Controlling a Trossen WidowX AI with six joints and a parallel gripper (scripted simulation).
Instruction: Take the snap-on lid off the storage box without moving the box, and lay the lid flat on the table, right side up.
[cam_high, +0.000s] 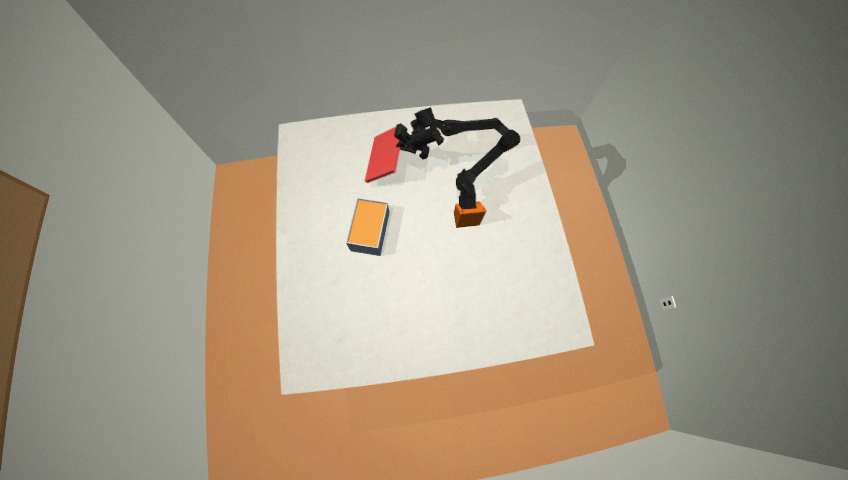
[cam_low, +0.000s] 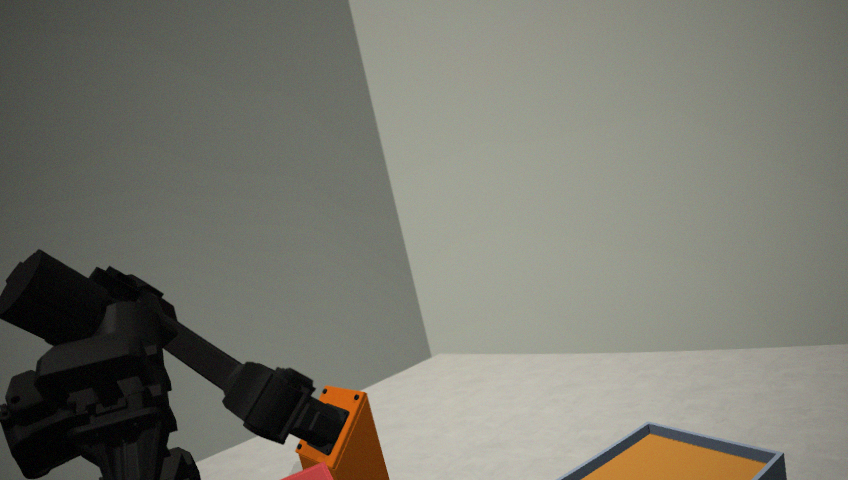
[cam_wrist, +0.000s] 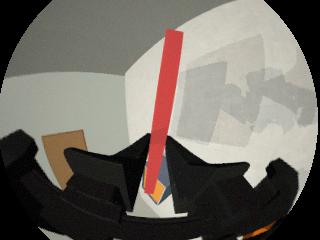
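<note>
Right now the red lid is 6 cm ahead of my gripper tip, 5 cm below it and 1 cm to the right of it. Also, from my gripper tip: storage box: 30 cm to the left, 14 cm below, 14 cm ahead.
</note>
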